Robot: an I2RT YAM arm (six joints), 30 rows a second.
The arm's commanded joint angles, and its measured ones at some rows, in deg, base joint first. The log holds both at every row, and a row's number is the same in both.
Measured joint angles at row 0:
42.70 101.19 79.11 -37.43 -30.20 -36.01
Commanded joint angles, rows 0 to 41:
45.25 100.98 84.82 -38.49 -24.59 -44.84
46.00 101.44 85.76 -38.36 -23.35 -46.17
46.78 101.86 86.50 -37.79 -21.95 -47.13
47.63 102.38 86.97 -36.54 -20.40 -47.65
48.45 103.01 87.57 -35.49 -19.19 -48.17
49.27 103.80 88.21 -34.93 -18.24 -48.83
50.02 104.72 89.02 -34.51 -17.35 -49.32
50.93 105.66 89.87 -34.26 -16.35 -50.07
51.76 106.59 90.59 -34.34 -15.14 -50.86
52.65 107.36 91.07 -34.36 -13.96 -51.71
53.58 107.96 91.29 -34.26 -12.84 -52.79
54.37 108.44 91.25 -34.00 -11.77 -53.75
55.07 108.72 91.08 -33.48 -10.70 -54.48
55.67 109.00 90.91 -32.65 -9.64 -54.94
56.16 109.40 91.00 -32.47 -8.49 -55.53
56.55 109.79 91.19 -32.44 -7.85 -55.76
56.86 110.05 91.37 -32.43 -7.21 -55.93
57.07 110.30 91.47 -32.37 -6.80 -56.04
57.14 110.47 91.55 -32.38 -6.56 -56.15
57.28 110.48 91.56 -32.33 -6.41 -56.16
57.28 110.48 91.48 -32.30 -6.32 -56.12
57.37 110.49 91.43 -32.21 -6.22 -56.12
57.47 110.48 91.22 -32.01 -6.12 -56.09
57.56 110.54 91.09 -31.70 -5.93 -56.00
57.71 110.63 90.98 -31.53 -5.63 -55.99
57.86 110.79 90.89 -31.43 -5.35 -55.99
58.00 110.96 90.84 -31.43 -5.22 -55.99
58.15 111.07 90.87 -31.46 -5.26 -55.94
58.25 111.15 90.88 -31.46 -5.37 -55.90
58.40 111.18 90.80 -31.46 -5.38 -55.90
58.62 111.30 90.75 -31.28 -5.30 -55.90
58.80 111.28 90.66 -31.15 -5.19 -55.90
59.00 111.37 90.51 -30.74 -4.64 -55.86
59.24 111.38 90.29 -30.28 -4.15 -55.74
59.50 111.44 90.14 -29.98 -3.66 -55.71
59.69 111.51 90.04 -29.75 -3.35 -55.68
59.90 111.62 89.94 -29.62 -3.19 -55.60
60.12 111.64 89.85 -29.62 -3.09 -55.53
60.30 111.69 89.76 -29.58 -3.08 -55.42
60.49 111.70 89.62 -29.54 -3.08 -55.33
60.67 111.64 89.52 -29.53 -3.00 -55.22
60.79 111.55 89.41 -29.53 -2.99 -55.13
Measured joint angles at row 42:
59.70 110.93 89.93 -33.17 -3.75 -55.75
